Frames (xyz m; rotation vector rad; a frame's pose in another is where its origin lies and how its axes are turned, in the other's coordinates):
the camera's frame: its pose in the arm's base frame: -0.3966 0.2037 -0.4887 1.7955 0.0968 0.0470
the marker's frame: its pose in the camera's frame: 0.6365 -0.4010 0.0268 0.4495 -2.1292 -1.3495
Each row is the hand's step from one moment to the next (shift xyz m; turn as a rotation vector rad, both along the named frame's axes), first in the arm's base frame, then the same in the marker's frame.
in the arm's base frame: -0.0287 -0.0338 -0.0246 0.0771 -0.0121 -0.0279
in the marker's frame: 0.0444 0.0241 -0.0047 -0.0405 0.0145 -0.0709
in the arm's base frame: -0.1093 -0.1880 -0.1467 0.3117 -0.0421 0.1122
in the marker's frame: 0.2137 0.1375 -0.0649 -0.2982 0.1011 -0.1112
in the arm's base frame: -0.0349 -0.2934 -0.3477 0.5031 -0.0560 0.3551
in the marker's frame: 0.2988 0.2041 -0.2780 -0.5869 0.1898 -0.0432
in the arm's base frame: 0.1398 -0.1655 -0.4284 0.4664 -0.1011 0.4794
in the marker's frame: 0.1824 0.0826 -0.4363 -0.6218 0.2565 0.0715
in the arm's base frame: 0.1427 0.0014 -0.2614 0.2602 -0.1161 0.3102
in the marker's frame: 0.0438 -0.0422 -0.2915 -0.3587 0.2103 0.0670
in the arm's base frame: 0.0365 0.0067 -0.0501 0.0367 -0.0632 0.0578
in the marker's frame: -0.0001 -0.0133 -0.0609 -0.0484 0.0781 0.0156
